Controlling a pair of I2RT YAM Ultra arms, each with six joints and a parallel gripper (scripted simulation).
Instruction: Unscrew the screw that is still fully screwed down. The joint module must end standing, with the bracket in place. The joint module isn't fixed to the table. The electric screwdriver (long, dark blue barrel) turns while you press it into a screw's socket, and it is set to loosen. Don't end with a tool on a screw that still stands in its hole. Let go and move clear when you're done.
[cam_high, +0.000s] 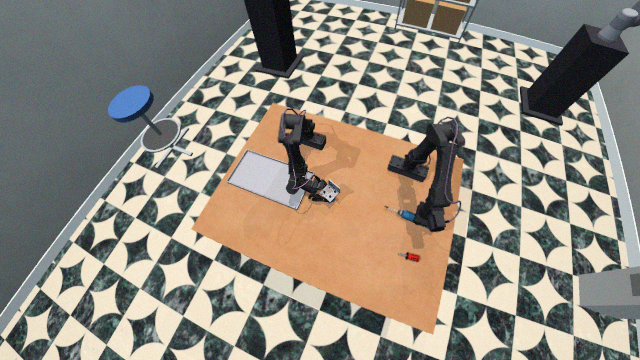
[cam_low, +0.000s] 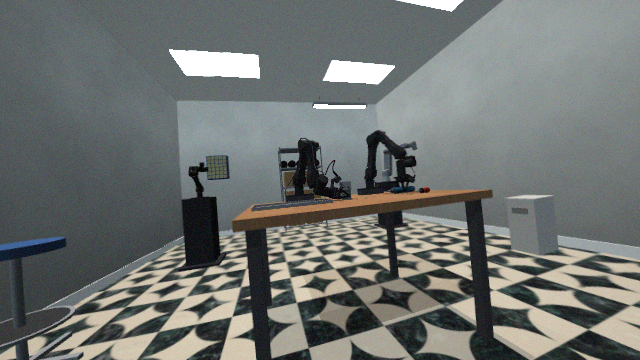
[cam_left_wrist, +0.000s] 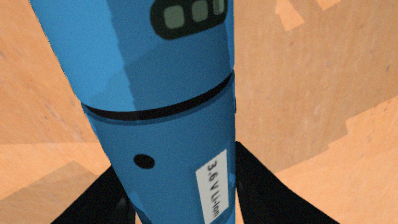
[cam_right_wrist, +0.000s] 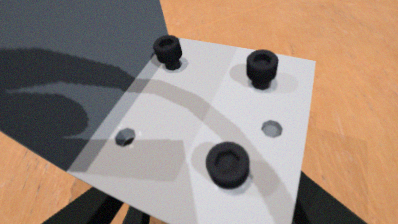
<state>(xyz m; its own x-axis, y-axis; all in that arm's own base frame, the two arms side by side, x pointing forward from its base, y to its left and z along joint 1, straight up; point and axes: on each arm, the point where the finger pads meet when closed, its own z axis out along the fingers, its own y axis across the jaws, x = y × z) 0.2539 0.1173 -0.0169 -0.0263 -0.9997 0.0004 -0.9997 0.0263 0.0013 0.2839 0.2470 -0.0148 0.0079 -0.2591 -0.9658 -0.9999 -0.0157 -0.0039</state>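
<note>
Now: the round joint module right at my right hand. From my right hand the other things lie so: grey mat: 1 cm ahead, 33 cm to the right, 2 cm below; grey bracket: 5 cm above; screw: 1 cm ahead, 2 cm to the right, 5 cm above.
</note>
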